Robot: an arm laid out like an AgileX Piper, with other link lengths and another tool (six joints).
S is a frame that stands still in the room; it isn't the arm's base.
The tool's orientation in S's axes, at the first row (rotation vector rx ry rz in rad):
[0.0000, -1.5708, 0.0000]
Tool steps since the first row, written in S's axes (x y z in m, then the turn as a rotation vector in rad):
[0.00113, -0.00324, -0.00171, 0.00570, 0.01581, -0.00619]
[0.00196, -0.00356, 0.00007, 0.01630, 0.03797, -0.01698]
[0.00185, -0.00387, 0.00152, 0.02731, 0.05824, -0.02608]
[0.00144, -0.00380, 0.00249, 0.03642, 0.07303, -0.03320]
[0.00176, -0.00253, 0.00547, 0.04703, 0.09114, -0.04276]
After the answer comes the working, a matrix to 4 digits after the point.
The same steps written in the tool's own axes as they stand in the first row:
[-0.00171, -0.00324, -0.00113, -0.00619, 0.01581, -0.00570]
[0.00007, -0.00356, -0.00196, -0.01698, 0.03797, -0.01630]
[0.00152, -0.00387, -0.00185, -0.02608, 0.05824, -0.02731]
[0.00249, -0.00380, -0.00144, -0.03320, 0.07303, -0.03642]
[0.00547, -0.00253, -0.00176, -0.04276, 0.09114, -0.04703]

The tool's axes in the first row as the columns of a matrix, in S's axes (rounded; the answer above uses it unrounded):
[0.0000, 0.0000, -1.0000]
[0.0000, 1.0000, 0.0000]
[1.0000, 0.0000, 0.0000]

